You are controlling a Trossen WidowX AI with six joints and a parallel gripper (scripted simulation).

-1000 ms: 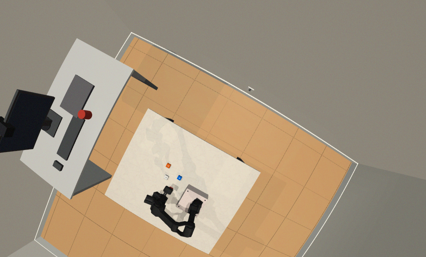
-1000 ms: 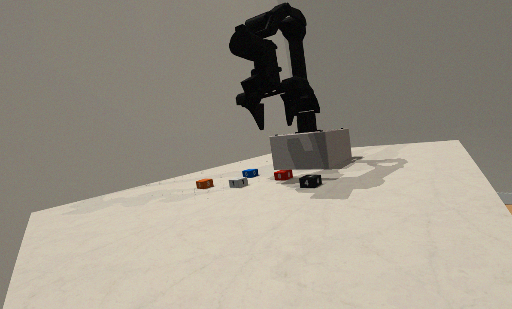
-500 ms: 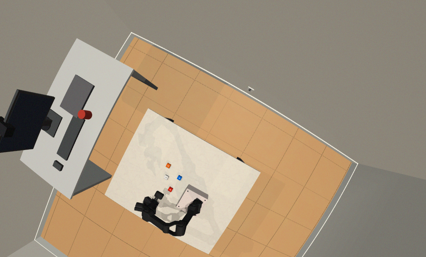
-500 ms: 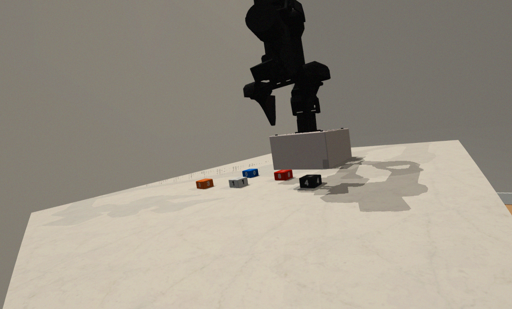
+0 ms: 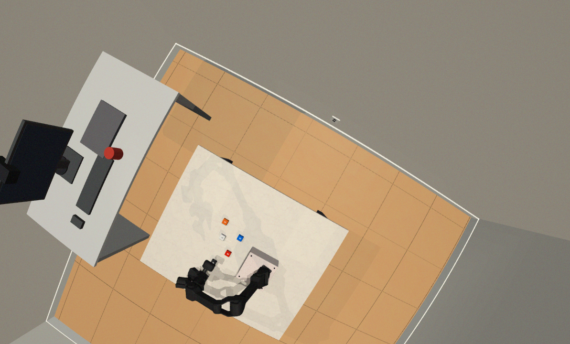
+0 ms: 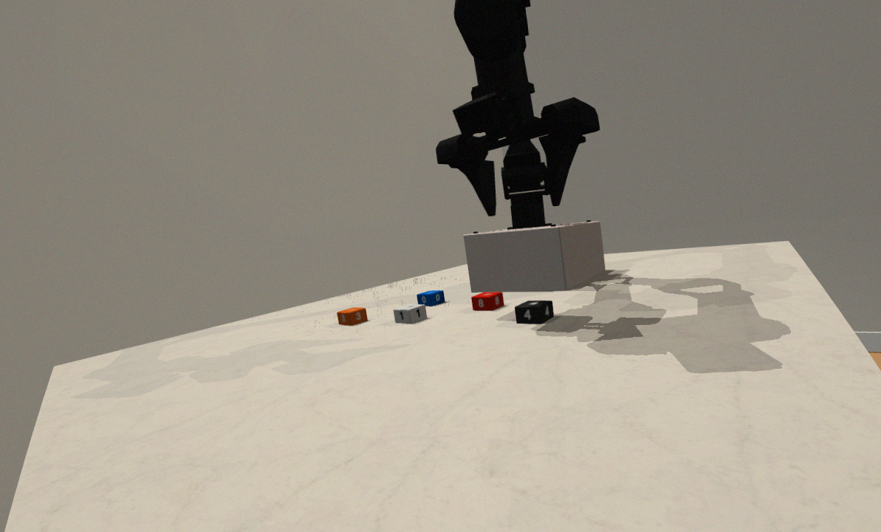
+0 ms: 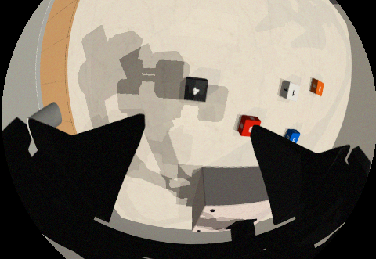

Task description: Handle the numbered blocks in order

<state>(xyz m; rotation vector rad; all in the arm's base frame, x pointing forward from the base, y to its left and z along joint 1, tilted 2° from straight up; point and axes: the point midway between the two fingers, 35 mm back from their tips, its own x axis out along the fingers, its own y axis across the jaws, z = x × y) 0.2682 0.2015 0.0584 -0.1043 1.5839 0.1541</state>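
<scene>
Now: the blue block 240 mm to the right of my gripper tip, 120 mm below it and 30 mm behind it. The rest, counted from my gripper tip: black block 120 mm below; then white block 170 mm to the right, 120 mm below, 60 mm ahead; then red block 120 mm below, 110 mm to the right, 30 mm behind.
</scene>
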